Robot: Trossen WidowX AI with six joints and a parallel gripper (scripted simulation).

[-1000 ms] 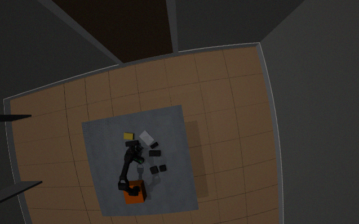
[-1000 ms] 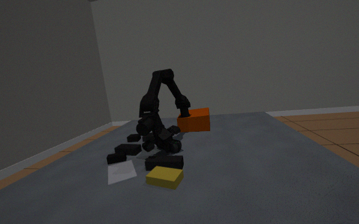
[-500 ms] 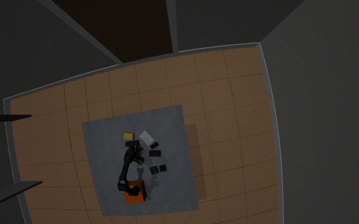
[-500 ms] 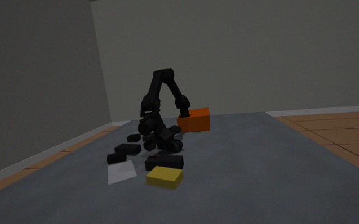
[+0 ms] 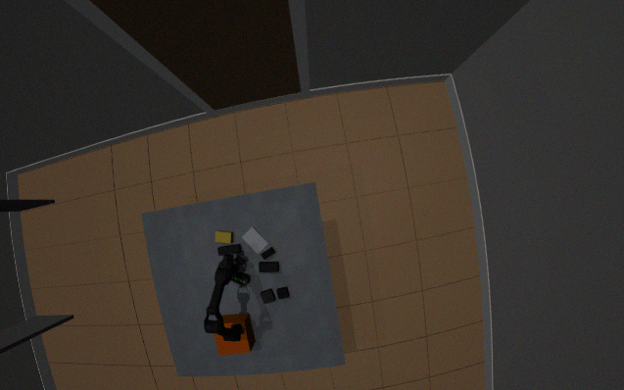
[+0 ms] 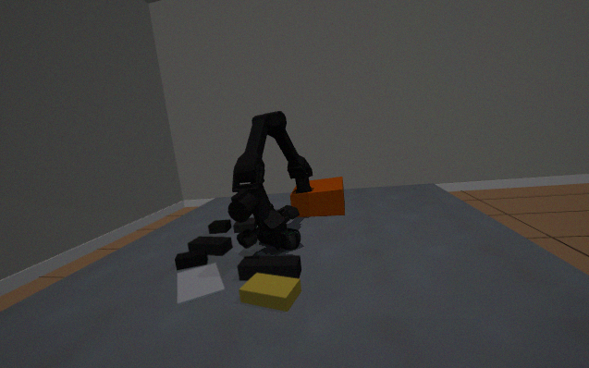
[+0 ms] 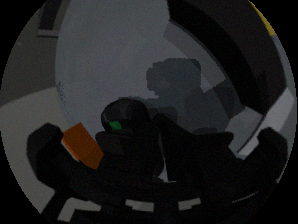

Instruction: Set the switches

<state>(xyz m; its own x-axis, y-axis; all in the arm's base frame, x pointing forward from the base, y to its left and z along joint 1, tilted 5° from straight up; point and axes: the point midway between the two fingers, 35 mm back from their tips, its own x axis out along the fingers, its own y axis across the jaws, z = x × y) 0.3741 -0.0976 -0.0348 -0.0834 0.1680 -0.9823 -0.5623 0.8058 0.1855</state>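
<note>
My gripper tip is 13 cm short of the black module, 1 cm to the left of it and 1 cm below it. The rest, counted from my gripper tip: yellow block: 22 cm ahead, 1 cm above; white plate: 14 cm ahead, 19 cm to the right, 1 cm below.
</note>
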